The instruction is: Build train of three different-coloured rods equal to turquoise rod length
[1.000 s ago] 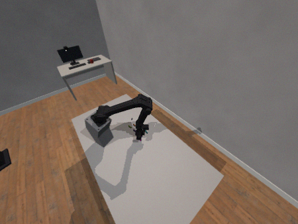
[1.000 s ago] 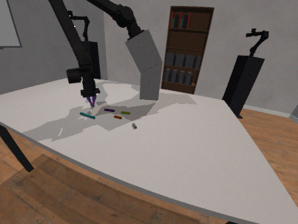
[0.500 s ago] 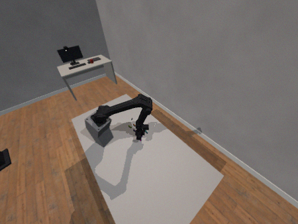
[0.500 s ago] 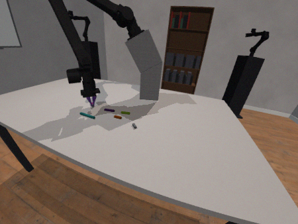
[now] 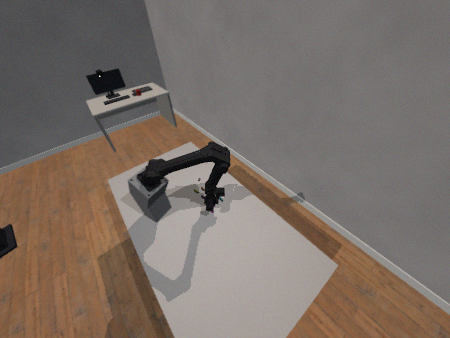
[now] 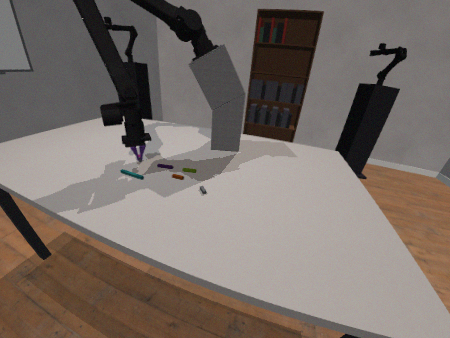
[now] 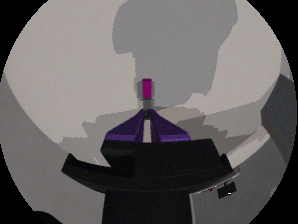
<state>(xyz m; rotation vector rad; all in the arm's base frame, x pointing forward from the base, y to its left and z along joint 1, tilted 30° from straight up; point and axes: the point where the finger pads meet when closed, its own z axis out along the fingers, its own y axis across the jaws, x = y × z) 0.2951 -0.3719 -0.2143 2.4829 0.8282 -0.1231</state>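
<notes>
Right now my hand is 3 cm past the magenta rod, 2 cm to the left of it and 1 cm above it. Also, from my hand: purple rod (3 cm ahead, 12 cm to the left, 1 cm below); then turquoise rod (11 cm ahead, 3 cm to the left, 1 cm below); then orange rod (9 cm ahead, 19 cm to the left, 1 cm below).
</notes>
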